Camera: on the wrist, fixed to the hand. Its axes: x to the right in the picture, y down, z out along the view.
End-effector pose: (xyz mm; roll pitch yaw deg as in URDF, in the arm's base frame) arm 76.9 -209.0 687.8 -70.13 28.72 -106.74
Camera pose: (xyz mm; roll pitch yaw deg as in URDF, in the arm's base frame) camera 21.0 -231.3 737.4 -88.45 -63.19 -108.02
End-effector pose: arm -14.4 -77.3 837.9 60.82 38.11 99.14
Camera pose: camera 7.3 -114.1 772.7 -46.69 30.05 -21.05
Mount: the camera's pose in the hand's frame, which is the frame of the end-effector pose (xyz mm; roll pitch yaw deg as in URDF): 9.0 -73.8 -23.4 1.10 -19.28 -92.03
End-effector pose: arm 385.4 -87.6 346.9 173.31 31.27 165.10
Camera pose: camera 351.1 -157.1 354.7 -144.91 20.91 -89.00
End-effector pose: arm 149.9 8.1 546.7 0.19 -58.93 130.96
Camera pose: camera 189.3 75.2 542.2 60.92 -8.06 23.48
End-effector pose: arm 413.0 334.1 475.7 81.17 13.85 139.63
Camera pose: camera 412.7 318.9 399.3 -29.91 57.98 22.30
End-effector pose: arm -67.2 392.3 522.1 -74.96 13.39 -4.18
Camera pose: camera -46.5 348.9 583.4 -109.49 -77.78 16.31
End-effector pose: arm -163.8 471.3 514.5 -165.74 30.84 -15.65
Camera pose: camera -118.5 526.9 545.0 -148.52 3.33 78.58
